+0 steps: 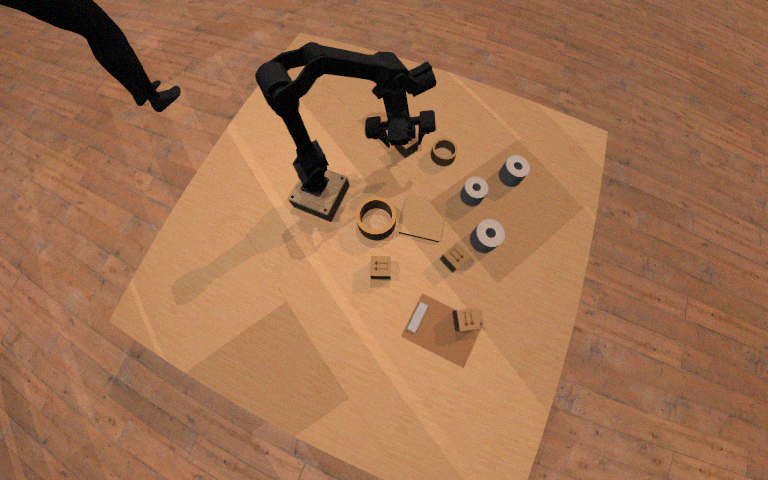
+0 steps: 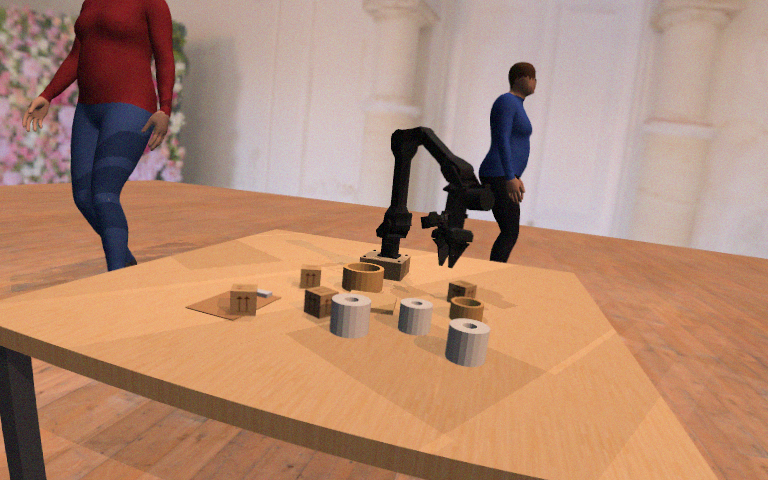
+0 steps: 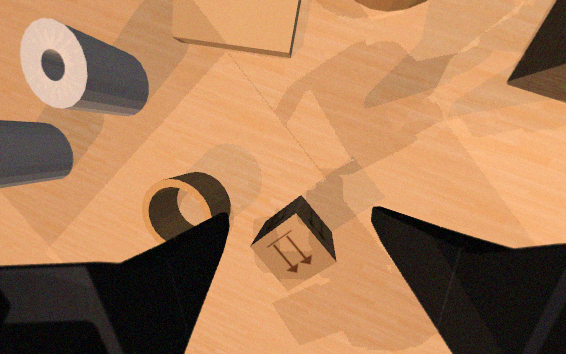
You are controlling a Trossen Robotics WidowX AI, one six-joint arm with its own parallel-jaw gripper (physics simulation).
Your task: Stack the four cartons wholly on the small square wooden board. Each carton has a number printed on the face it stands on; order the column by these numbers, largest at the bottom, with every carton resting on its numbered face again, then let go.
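Pixels of known places: gripper, between the fingertips: [image 1: 404, 145] [image 2: 445, 266] [image 3: 300, 216]; arm's base, origin of its link: [image 1: 314, 184] [image 2: 389, 255].
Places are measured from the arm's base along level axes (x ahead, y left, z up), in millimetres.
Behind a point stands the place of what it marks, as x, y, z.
My gripper [image 1: 403, 144] {198, 203, 37} [image 2: 447, 264] {198, 203, 37} [image 3: 300, 216] {198, 203, 37} is open and empty, pointing down above one carton [image 1: 406, 149] {201, 221, -8} [image 2: 461, 290] {220, 256, -14} [image 3: 295, 250] {187, 251, -3}. That carton stands on the table, turned diagonally to the fingers, with arrows on its top and sides. A second carton [image 1: 380, 266] {276, -145, -3} [image 2: 310, 276] {302, -134, -22} stands near the large ring, and a third [image 1: 454, 257] {449, -44, -3} [image 2: 320, 301] {487, -23, -17} stands beside a white roll. The fourth carton [image 1: 468, 320] {540, -185, -1} [image 2: 243, 300] {563, -168, -21} stands on the brown mat. The square wooden board [image 1: 421, 219] {325, 39, -45} [image 2: 385, 305] {353, 90, -45} [image 3: 235, 25] {316, 88, -45} bears no carton. The numbered undersides are hidden.
A small ring [image 1: 444, 160] {321, 242, -22} [image 2: 466, 311] {349, 282, -26} [image 3: 220, 192] {283, 249, -45} stands close beside the carton under my gripper. A larger ring [image 1: 376, 232] {228, -64, 2} [image 2: 363, 279] {259, 0, -17} is beside the board. Several white rolls stand beyond the board. The brown mat [image 1: 424, 336] {458, -265, -55} [image 2: 209, 305] {551, -264, -55} holds a white strip [image 1: 417, 317] {420, -227, -45} [image 2: 264, 293] {433, -194, -45}.
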